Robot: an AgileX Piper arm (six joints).
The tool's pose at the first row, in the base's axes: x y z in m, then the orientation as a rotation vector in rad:
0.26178 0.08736 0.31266 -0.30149 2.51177 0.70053
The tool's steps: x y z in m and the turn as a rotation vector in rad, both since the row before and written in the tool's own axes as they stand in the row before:
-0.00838 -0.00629 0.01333 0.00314 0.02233 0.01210
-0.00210 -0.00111 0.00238 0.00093 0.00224 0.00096
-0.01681 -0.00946 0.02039 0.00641 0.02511 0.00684
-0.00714 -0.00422 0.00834 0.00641 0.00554 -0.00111
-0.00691 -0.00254 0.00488 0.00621 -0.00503 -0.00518
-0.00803 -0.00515 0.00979 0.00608 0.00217 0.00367
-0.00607 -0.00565 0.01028 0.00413 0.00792 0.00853
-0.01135 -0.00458 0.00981 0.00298 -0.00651 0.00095
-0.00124 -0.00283 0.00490 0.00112 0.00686 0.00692
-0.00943 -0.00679 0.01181 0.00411 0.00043 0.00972
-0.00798 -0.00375 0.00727 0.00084 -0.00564 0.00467
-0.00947 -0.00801 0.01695 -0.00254 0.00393 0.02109
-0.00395 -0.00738 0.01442 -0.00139 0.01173 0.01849
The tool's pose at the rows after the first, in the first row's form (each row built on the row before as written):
0.27652 0.08980 0.30464 -0.29479 2.53758 0.70160
0.27963 0.09028 0.30345 -0.29422 2.54026 0.70081
0.30521 0.09434 0.29263 -0.29405 2.56794 0.69560
0.31590 0.09570 0.28791 -0.29570 2.57458 0.68696
0.32455 0.09665 0.28641 -0.29816 2.56984 0.67689
0.33688 0.09796 0.28065 -0.29242 2.57465 0.67032
0.34783 0.09883 0.27332 -0.28345 2.58589 0.66812
0.36283 0.10075 0.26917 -0.27866 2.58078 0.66440
0.36663 0.10085 0.26480 -0.27222 2.58969 0.66557
0.38134 0.10158 0.25722 -0.25866 2.59408 0.66361
0.39218 0.10247 0.25370 -0.25019 2.59030 0.66394
0.40922 0.10447 0.24159 -0.22549 2.59935 0.67487
0.42009 0.10539 0.22898 -0.20669 2.61524 0.68381

